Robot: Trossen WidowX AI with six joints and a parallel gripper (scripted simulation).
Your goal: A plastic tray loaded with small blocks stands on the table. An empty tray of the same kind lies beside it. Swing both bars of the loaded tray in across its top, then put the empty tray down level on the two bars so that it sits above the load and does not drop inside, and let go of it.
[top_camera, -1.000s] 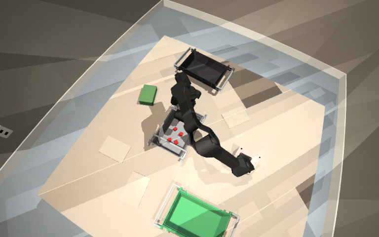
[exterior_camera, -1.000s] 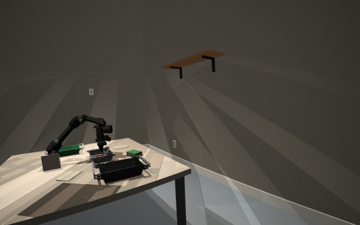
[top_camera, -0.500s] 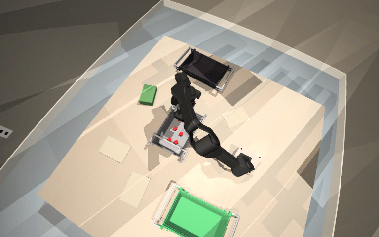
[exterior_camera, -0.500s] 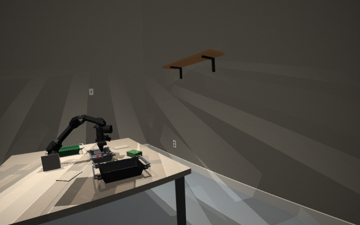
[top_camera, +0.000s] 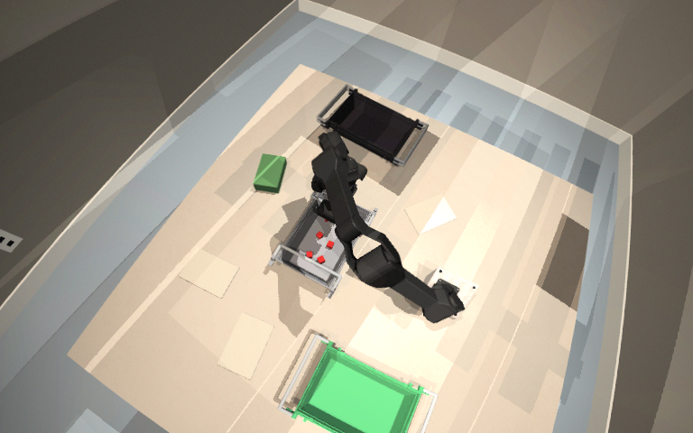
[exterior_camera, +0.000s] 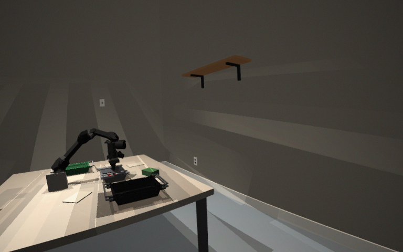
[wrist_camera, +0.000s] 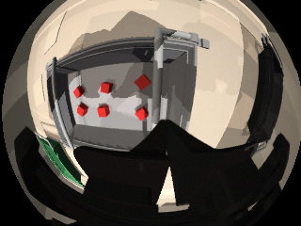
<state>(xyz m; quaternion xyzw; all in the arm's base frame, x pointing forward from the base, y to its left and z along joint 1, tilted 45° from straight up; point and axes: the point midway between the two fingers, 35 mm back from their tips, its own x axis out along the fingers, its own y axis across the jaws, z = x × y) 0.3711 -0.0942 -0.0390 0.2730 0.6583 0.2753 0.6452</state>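
Now: gripper tip 45 cm to the right of the green tray, 29 cm past it and 4 cm above it. Round my gripper tip: green block: 27 cm ahead, 7 cm below, 2 cm to the right.
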